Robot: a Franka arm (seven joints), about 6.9 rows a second.
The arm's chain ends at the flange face. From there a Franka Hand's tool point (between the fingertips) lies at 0.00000 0.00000 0.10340 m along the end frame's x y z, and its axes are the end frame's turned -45 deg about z.
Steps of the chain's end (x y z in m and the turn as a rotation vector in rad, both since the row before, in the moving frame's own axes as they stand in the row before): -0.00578 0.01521 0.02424 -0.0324 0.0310 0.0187; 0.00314 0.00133 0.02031 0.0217 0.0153 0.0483; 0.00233 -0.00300 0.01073 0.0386 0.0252 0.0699; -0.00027 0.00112 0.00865 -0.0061 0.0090 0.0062; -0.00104 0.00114 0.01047 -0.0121 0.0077 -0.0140; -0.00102 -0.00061 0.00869 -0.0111 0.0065 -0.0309
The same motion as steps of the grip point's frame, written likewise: -0.01499 0.01130 0.02414 -0.0448 -0.0010 0.0187; 0.00400 0.00276 0.02027 0.0045 0.0262 0.0483; 0.00846 -0.00129 0.01062 0.0095 0.0451 0.0699; -0.00077 0.00171 0.00864 -0.0107 0.0021 0.0062; -0.00185 0.00152 0.01046 -0.0140 -0.0031 -0.0140; -0.00061 0.00014 0.00868 -0.0124 -0.0033 -0.0309
